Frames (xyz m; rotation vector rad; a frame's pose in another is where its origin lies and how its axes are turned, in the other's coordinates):
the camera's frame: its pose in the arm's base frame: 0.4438 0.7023 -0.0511 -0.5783 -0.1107 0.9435
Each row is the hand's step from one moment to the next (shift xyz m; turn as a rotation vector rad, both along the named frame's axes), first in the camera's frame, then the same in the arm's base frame.
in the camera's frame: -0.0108 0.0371 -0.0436 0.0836 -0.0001 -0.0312
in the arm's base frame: -0.0190 -0.0102 -0.0541 0.0601 0.0529 -0.0394
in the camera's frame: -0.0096 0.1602 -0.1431 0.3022 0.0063 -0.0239
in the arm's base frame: -0.0750 0.0042 -0.2015 0.1827 0.2314 -0.0707
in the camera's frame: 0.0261 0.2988 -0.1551 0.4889 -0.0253 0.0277
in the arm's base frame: -0.1512 0.0895 -0.2883 0.2994 0.3863 -0.0402
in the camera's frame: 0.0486 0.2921 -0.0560 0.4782 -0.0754 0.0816
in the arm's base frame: -0.1662 0.1458 -0.2048 0.3116 0.3780 0.0327
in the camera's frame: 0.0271 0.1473 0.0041 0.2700 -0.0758 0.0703
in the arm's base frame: -0.0931 0.0891 -0.0764 0.1921 0.2087 0.0560
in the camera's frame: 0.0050 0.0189 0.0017 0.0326 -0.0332 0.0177
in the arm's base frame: -0.0114 0.0131 -0.0090 0.0377 0.0183 0.0269
